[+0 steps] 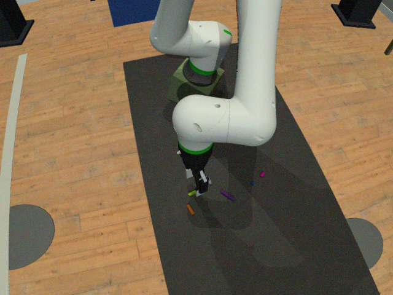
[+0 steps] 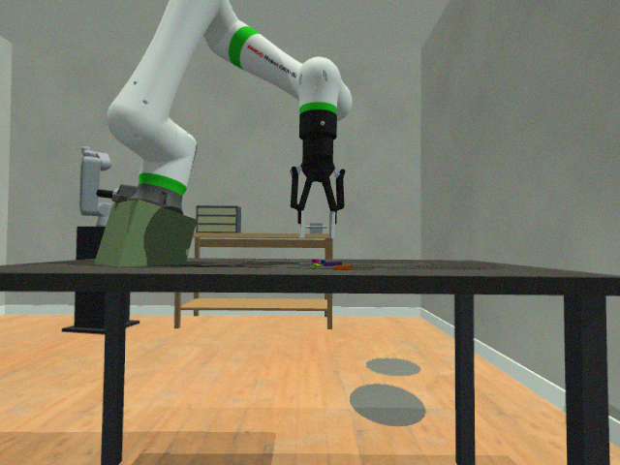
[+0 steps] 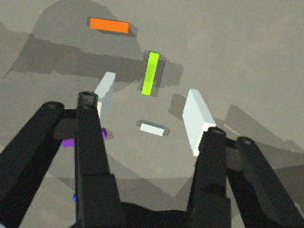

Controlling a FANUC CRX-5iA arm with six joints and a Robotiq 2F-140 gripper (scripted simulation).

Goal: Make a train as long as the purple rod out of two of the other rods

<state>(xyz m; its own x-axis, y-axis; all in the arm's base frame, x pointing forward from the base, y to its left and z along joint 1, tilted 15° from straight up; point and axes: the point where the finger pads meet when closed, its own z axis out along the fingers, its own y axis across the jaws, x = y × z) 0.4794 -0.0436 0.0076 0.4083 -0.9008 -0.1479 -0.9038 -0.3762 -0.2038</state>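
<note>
Now: hand 10 cm above the lime rod. Also, from my hand: orange rod 7 cm ahead, 2 cm to the right, 10 cm below; grey rod 4 cm behind, 6 cm to the left, 10 cm below; purple rod 2 cm ahead, 12 cm to the left, 10 cm below.
</note>
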